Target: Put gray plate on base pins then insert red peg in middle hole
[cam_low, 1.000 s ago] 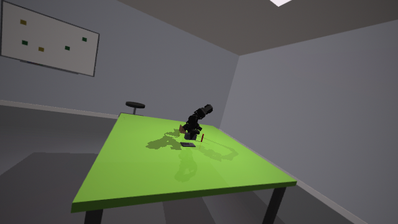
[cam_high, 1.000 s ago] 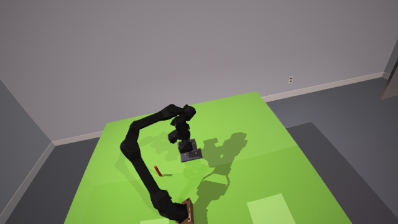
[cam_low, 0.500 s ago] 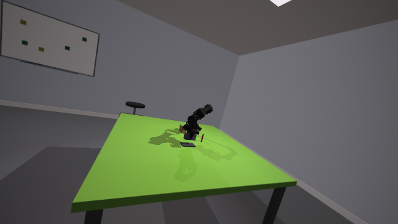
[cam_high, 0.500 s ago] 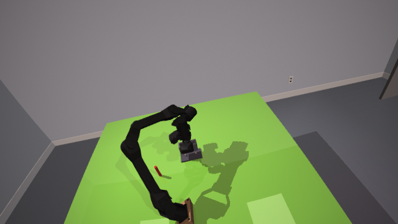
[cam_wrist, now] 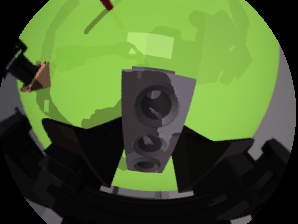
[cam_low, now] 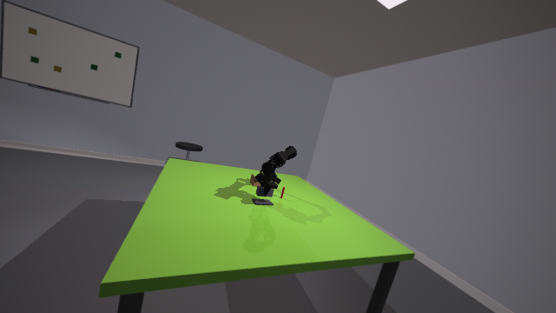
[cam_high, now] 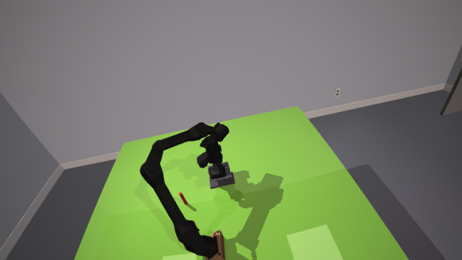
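The base is 50 mm below my gripper tip. From my gripper tip the other things lie so: gray plate 30 mm above; then red peg 190 mm to the left, 90 mm behind, 20 mm below.
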